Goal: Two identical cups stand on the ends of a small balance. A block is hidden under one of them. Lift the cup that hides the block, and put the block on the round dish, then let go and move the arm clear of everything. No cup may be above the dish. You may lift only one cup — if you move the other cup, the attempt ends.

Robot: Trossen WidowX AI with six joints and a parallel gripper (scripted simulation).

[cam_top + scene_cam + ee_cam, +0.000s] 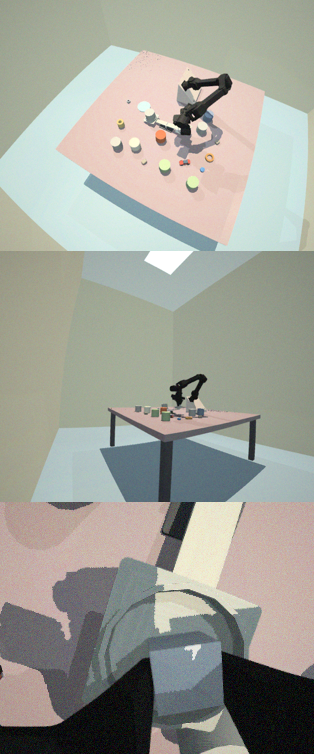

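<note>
Right now my gripper tip is 37 cm to the left of the round light-blue dish, 8 cm above it and 7 cm past it. The rest, counted from my gripper tip: orange cup 13 cm to the right, 11 cm ahead, 5 cm below; toy car 19 cm ahead, 10 cm to the left, 7 cm below; blue cup 22 cm behind, 10 cm to the left, 5 cm below.
</note>
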